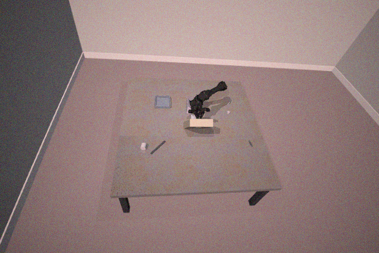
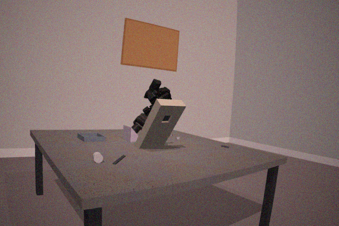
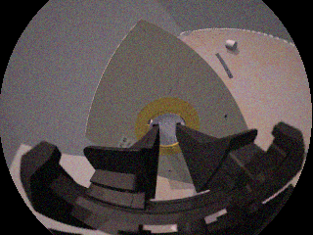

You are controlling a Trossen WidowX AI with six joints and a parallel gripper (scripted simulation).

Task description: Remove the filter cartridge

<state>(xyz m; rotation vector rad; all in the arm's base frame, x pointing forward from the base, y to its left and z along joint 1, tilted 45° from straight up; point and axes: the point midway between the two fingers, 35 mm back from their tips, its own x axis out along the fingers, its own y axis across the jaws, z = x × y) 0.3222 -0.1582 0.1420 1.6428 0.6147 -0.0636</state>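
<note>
Right now my gripper tip is 1 cm short of the round filter cartridge and 1 cm above it. From my gripper tip the other things lie so: blue-grey tray 43 cm behind, 27 cm to the right, 22 cm below; short dark piece 9 cm ahead, 50 cm to the left, 23 cm below; tan service panel 4 cm behind, 8 cm below.
</note>
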